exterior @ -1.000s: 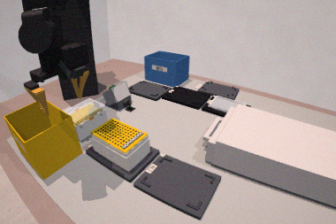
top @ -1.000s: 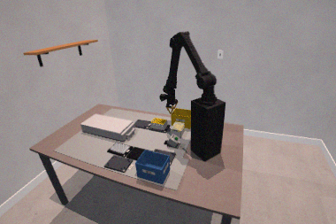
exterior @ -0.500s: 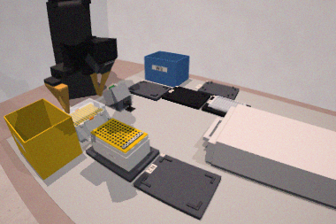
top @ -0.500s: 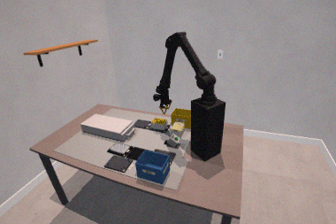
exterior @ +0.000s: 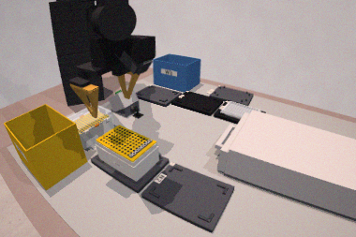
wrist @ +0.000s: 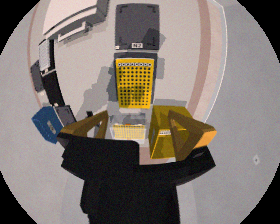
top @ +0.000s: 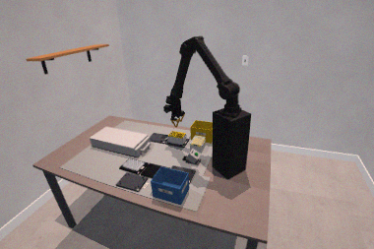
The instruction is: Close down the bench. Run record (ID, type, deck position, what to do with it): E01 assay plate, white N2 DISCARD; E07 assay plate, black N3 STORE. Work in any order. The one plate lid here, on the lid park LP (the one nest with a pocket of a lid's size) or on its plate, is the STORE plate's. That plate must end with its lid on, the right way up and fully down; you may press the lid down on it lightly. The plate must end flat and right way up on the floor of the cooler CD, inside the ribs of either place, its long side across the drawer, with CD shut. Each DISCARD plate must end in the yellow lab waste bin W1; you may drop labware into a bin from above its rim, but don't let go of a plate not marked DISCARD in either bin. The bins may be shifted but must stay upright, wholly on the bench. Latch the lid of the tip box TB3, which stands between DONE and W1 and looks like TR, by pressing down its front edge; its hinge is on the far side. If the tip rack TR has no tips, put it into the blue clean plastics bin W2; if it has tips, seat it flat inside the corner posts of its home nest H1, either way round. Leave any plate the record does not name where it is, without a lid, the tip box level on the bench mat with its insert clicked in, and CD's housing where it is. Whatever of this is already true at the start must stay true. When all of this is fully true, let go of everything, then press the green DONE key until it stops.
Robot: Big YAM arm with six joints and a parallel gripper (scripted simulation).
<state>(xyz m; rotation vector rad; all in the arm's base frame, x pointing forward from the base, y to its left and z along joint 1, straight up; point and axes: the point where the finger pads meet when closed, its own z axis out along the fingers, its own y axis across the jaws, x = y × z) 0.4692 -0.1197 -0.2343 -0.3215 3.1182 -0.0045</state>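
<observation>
The tip rack TR lies 110 mm below my hand and 10 mm ahead of it. From my hand the other things lie so: DONE key block (230 mm behind, 160 mm to the left, 120 mm below); yellow bin W1 (150 mm to the right, 140 mm behind, 130 mm below); plate lid (260 mm ahead, 250 mm to the left, 140 mm below).
</observation>
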